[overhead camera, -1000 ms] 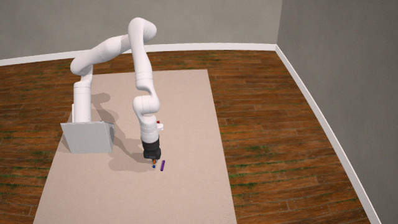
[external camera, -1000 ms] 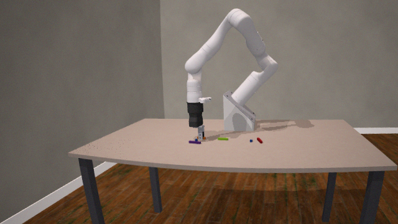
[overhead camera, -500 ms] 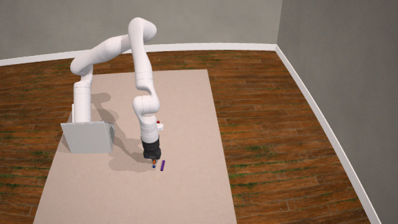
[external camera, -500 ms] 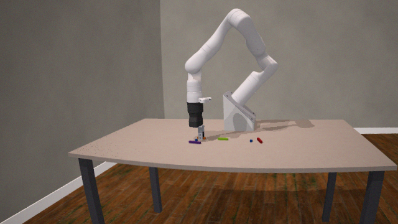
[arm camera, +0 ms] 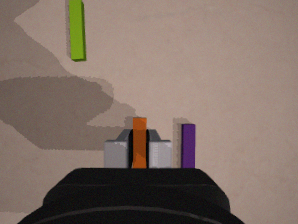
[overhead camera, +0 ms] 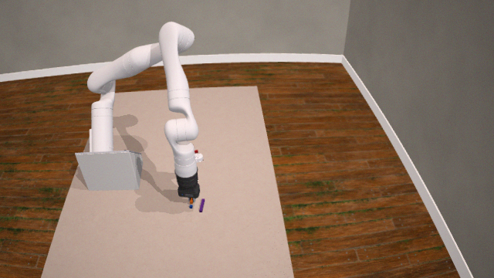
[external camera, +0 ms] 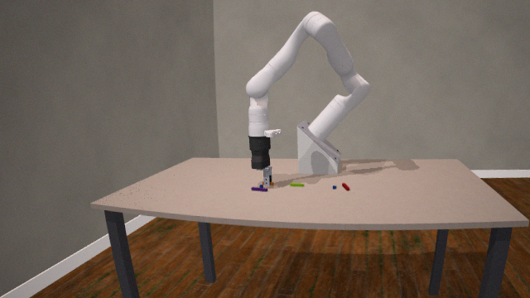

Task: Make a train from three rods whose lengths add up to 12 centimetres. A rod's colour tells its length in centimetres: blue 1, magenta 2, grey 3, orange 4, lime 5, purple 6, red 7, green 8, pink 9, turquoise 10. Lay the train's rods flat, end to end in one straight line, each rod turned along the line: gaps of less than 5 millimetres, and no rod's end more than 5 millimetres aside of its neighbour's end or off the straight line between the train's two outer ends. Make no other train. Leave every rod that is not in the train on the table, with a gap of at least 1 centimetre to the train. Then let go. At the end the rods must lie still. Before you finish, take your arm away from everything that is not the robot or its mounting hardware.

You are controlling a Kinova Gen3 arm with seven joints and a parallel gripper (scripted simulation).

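My hand is 1 cm above the orange rod. The rest, counted from my hand: purple rod 4 cm ahead, 3 cm below, 2 cm to the right; lime rod 10 cm to the left, 4 cm behind, 3 cm below; red rod 28 cm to the left, 4 cm behind, 3 cm below.
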